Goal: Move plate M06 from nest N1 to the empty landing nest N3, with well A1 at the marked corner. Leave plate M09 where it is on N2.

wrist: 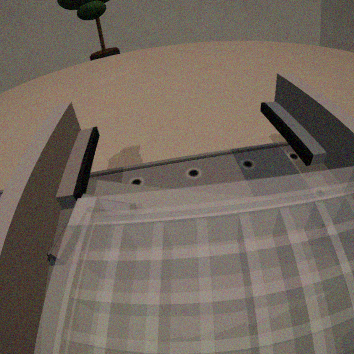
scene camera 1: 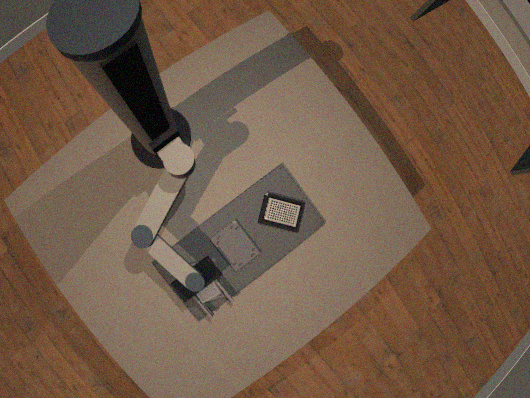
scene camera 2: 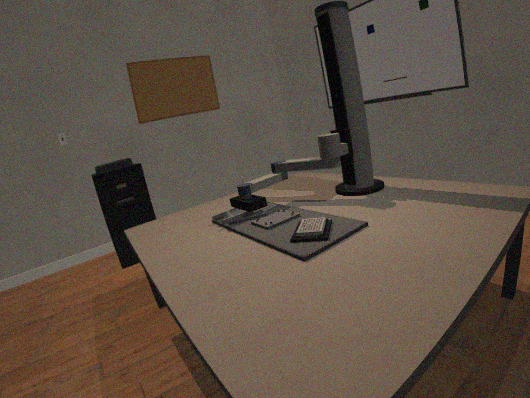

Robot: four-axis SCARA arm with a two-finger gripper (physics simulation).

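Note:
Clear plate M06 [scene camera 1: 210,292] [wrist: 210,280] sits at the near-left end of the grey board, at nest N1, which it and the arm mostly hide. My gripper [scene camera 1: 221,307] [wrist: 179,99] is low over it, fingers narrowed but apart, one along each side of the plate; I cannot see a firm grip, and the plate looks level and low. The landing nest N3 [scene camera 1: 236,245] [scene camera 2: 274,218] is the grey middle frame with small corner posts, and it is empty. Plate M09 [scene camera 1: 282,212] [scene camera 2: 312,226], a pale well grid with a dark surround, rests on N2 at the far end. Labels and well A1 are not readable.
The grey board [scene camera 1: 295,180] [scene camera 2: 345,227] lies on the beige table [scene camera 1: 325,125] [scene camera 2: 300,310]. The arm's tall column [scene camera 1: 125,90] [scene camera 2: 352,100] stands behind the board. A dark cabinet [scene camera 2: 125,205] stands beyond the table. A small plant [wrist: 100,35] shows in the wrist view.

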